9 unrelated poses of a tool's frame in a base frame.
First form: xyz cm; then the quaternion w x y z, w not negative.
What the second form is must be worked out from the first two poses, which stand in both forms.
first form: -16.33 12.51 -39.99 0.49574 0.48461 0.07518 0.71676
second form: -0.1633 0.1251 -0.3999 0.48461 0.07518 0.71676 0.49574
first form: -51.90 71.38 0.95 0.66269 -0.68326 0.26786 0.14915
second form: -0.5190 0.7138 0.0095 -0.68326 0.26786 0.14915 0.66269
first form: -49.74 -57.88 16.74 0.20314 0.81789 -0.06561 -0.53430
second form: -0.4974 -0.5788 0.1674 0.81789 -0.06561 -0.53430 0.20314
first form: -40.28 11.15 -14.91 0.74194 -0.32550 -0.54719 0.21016
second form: -0.4028 0.1115 -0.1491 -0.32550 -0.54719 0.21016 0.74194
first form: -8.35 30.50 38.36 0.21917 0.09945 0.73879 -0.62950
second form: -0.0835 0.3050 0.3836 0.09945 0.73879 -0.62950 0.21917
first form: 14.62 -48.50 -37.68 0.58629 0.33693 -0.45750 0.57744
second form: 0.1462 -0.4850 -0.3768 0.33693 -0.45750 0.57744 0.58629
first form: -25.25 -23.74 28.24 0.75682 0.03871 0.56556 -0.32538
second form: -0.2525 -0.2374 0.2824 0.03871 0.56556 -0.32538 0.75682
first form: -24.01 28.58 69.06 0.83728 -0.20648 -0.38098 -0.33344
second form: -0.2401 0.2858 0.6906 -0.20648 -0.38098 -0.33344 0.83728
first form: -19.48 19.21 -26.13 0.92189 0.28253 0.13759 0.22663
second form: -0.1948 0.1921 -0.2613 0.28253 0.13759 0.22663 0.92189
